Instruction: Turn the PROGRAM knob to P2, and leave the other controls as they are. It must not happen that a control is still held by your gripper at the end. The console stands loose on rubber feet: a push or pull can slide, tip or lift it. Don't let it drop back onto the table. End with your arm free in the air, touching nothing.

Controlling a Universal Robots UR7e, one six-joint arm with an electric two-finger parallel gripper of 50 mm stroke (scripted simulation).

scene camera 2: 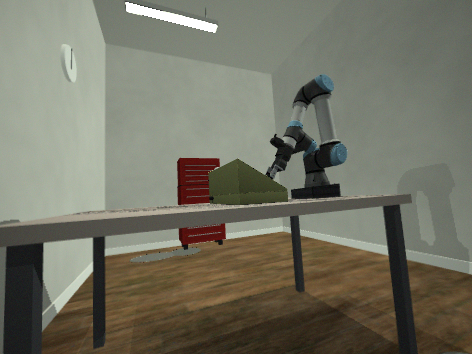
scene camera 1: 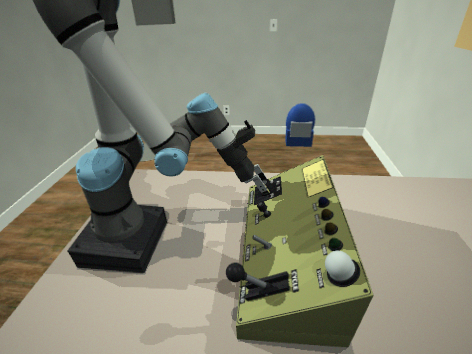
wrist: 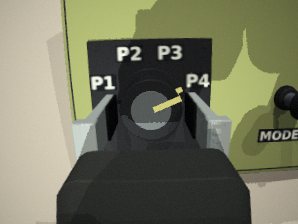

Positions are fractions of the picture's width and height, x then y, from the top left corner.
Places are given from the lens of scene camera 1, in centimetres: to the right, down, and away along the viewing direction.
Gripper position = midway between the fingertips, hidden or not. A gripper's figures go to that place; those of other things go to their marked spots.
gripper (scene camera 1: 0.56, 0.52): 9, 3, 86
olive console (scene camera 1: 0.69, 0.83): 17, 22, 49
